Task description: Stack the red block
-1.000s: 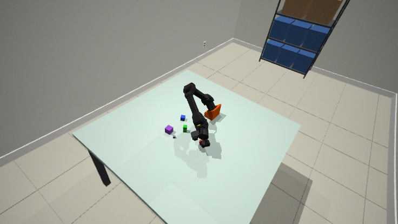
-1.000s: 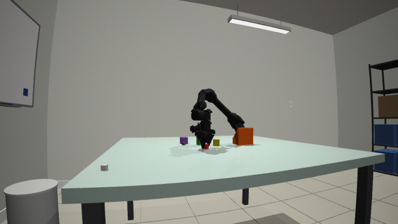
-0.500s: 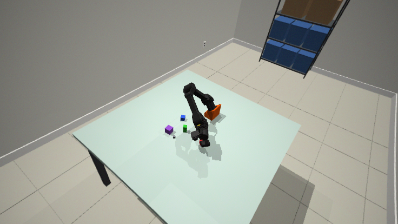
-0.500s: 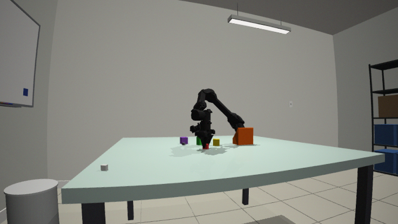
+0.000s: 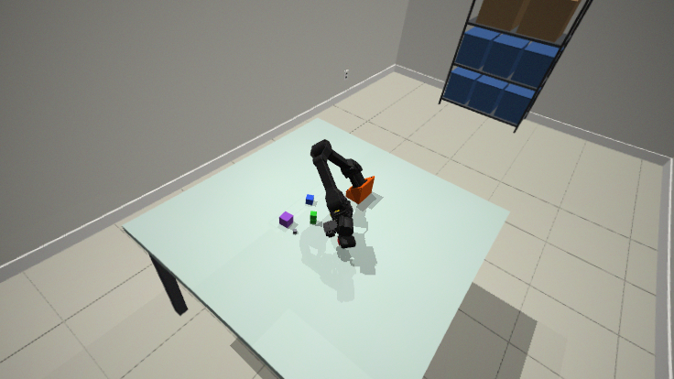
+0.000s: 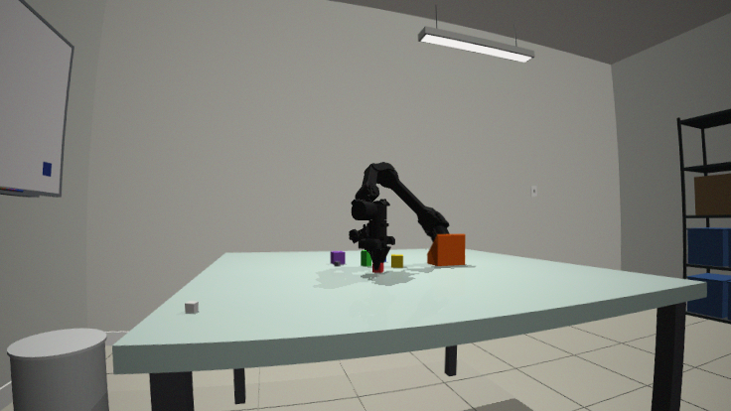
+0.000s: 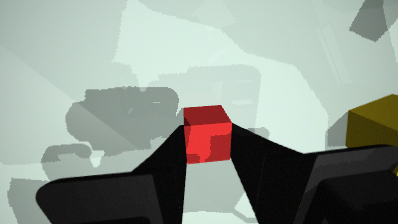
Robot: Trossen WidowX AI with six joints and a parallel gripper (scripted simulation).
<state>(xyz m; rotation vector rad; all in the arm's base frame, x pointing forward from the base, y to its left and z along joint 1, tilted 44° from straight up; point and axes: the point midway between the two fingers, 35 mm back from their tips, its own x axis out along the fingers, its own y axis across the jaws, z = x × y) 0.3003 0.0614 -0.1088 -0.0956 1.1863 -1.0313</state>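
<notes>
Right now the yellow block is 12 cm to the right of my gripper tip, 11 cm behind it and 1 cm above it. Round my gripper tip: red block (1 cm above); then small grey cube (19 cm to the right, 9 cm ahead); then purple block (26 cm to the right, 8 cm ahead, 1 cm above).
</notes>
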